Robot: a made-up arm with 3 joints. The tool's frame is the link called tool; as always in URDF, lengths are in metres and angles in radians.
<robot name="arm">
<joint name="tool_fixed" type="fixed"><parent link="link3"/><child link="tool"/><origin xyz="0.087 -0.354 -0.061" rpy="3.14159 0 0"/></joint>
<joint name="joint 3" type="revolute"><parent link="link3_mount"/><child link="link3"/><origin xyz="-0.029 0.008 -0.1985" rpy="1.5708 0 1.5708"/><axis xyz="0 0 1"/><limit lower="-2.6" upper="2.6" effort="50" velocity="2.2"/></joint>
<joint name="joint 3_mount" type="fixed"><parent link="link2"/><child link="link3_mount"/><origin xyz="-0.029 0.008 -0.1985"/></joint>
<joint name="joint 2" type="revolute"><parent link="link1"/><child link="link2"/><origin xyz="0.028 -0.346 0.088" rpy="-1.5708 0 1.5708"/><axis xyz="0 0 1"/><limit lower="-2.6" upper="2.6" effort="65" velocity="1"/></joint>
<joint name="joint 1" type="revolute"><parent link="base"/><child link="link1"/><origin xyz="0 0 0.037" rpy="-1.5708 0 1.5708"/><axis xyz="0 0 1"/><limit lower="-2.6" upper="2.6" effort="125" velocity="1.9"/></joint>
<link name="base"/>
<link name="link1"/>
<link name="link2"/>
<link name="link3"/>
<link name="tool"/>
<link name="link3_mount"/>
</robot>
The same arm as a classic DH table. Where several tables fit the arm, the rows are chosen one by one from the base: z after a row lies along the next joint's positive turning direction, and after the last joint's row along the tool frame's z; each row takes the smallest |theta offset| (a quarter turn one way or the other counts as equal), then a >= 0, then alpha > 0; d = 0 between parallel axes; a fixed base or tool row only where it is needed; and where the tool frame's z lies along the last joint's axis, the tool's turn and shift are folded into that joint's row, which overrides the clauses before.
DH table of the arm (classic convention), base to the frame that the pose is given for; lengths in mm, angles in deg. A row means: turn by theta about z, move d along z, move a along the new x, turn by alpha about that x. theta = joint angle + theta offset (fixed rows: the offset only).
base (fixed): theta offset -90.00, d 37.0, a 0.0, alpha 90.00
joint 1: theta offset 90.00, d 88.0, a 346.0, alpha 90.00
joint 2: theta offset -90.00, d -425.0, a 16.0, alpha 90.00
joint 3: theta offset -76.19, d 0.0, a 364.5, alpha 180.00
tool (fixed): theta offset -76.19, d 119.0, a 0.0, alpha 0.00
Joint limits (deg, base to tool): -148.97..148.97 -148.97..148.97 -148.97..148.97

